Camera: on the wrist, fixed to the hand. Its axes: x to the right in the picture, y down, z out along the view.
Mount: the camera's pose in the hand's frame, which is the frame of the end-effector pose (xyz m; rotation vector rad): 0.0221 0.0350 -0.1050 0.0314 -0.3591 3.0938
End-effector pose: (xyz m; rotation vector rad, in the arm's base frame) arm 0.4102 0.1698 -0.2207 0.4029 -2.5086 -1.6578
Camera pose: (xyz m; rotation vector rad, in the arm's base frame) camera 0.4079 0.0835 -0.1480 -2.1812 -0.3827 0.0972
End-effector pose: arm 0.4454 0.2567 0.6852 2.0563 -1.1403 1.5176
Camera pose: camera 0.3542 0.2972 0.7379 0.7607 1.7254 -0.2272
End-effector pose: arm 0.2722 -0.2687 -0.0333 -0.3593 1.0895 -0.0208
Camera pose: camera 0.1858 -0.2689 -0.1059 1.5440 0.2354 2.5344
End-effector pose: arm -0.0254 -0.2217 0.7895 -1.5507 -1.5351 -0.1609
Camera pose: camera 0.0604 -0.2680 0.8465 -1.9737 1.7640 1.6712
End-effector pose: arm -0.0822 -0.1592 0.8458 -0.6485 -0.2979 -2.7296
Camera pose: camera -0.1306 -0.2258 0.7686 -0.4388 0.3998 0.3524
